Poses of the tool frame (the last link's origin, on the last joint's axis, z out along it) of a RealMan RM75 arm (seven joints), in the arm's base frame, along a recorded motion.
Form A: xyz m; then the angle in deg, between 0 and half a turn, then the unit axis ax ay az.
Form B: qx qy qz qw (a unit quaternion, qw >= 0); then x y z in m. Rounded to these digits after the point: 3 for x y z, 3 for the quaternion.
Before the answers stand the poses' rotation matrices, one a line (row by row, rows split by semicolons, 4 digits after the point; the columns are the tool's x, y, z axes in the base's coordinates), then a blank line. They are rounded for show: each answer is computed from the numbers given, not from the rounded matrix.
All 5 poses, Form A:
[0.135 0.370 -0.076 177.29 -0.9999 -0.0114 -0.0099]
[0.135 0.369 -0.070 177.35 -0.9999 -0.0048 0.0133]
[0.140 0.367 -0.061 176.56 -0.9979 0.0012 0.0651]
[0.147 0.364 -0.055 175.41 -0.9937 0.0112 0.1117]
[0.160 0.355 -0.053 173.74 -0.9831 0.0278 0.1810]
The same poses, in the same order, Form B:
0.9995 0.0233 0.0192; 0.0223 -0.9986 0.0475; 0.0203 -0.0470 -0.9987
0.9996 0.0090 -0.0268; 0.0102 -0.9989 0.0461; -0.0264 -0.0464 -0.9986
0.9915 -0.0063 -0.1297; 0.0015 -0.9982 0.0600; -0.1299 -0.0597 -0.9897
0.9748 -0.0312 -0.2207; -0.0133 -0.9965 0.0820; -0.2225 -0.0770 -0.9719
0.9331 -0.0742 -0.3518; -0.0348 -0.9925 0.1172; -0.3578 -0.0972 -0.9287

[-1.000 -0.011 -0.010 0.024 0.135 0.370 -0.076]
[-1.000 -0.005 0.013 0.023 0.135 0.369 -0.070]
[-0.997 0.001 0.065 0.030 0.140 0.367 -0.061]
[-0.993 0.011 0.112 0.040 0.147 0.364 -0.055]
[-0.982 0.028 0.181 0.055 0.160 0.355 -0.053]

